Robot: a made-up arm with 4 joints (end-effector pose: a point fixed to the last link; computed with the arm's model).
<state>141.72 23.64 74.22 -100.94</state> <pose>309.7 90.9 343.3 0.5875 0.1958 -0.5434 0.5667</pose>
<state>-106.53 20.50 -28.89 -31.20</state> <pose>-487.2 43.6 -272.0 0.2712 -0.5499 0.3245 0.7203</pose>
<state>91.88 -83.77 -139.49 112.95</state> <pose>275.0 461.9 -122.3 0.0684 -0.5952 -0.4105 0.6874</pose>
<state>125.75 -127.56 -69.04 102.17</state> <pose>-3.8 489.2 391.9 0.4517 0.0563 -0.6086 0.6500</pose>
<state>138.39 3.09 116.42 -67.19</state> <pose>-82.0 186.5 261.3 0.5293 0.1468 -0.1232 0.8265</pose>
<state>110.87 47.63 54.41 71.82</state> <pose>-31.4 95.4 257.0 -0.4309 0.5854 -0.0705 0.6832</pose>
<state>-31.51 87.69 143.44 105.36</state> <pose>343.1 -65.2 275.0 0.2098 0.0197 -0.9210 0.3276</pose>
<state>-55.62 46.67 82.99 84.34</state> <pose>137.5 63.6 164.6 0.0674 -0.5737 -0.6461 0.4989</pose>
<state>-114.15 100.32 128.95 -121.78</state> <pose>-113.4 253.2 114.4 -0.0776 0.3520 -0.4289 0.8283</pose>
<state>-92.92 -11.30 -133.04 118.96</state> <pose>-609.7 -82.3 361.0 -0.7857 0.2514 0.2480 0.5078</pose>
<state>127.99 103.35 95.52 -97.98</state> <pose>300.9 150.9 209.7 0.2585 -0.4361 -0.6089 0.6101</pose>
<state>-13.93 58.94 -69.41 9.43</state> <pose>-282.6 -374.4 596.7 0.3029 0.3770 0.3593 0.7982</pose>
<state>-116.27 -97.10 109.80 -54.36</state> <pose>113.2 -230.7 179.2 -0.7840 -0.5612 0.2406 0.1114</pose>
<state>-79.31 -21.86 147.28 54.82</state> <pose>-95.5 69.5 575.8 -0.0392 0.8494 0.3211 0.4171</pose>
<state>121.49 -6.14 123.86 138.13</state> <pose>-122.4 -223.6 -4.9 -0.9221 -0.0495 -0.0032 0.3837</pose>
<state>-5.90 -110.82 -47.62 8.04</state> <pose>-243.0 344.0 -141.9 -0.7704 0.2276 -0.3556 0.4777</pose>
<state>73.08 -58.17 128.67 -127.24</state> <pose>-47.6 -245.1 119.8 0.7333 0.2466 0.5772 0.2613</pose>
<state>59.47 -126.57 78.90 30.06</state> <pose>88.8 -222.2 142.7 -0.4215 -0.2898 0.7867 0.3456</pose>
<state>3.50 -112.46 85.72 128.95</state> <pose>8.3 -82.3 457.1 0.6329 0.6843 0.0783 0.3536</pose>
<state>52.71 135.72 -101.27 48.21</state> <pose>-279.2 -469.5 -10.1 0.7361 0.1796 0.4976 0.4223</pose>
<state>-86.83 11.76 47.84 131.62</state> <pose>15.1 -189.5 -90.9 -0.3101 -0.4073 -0.8233 0.2452</pose>
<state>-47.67 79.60 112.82 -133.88</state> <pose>-60.4 223.8 53.8 -0.3311 0.6137 -0.5617 0.4453</pose>
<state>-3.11 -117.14 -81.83 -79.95</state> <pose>230.6 467.2 -182.5 -0.2233 -0.1167 -0.6540 0.7133</pose>
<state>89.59 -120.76 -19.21 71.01</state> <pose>-14.2 180.4 526.8 0.7454 -0.0362 -0.6412 0.1784</pose>
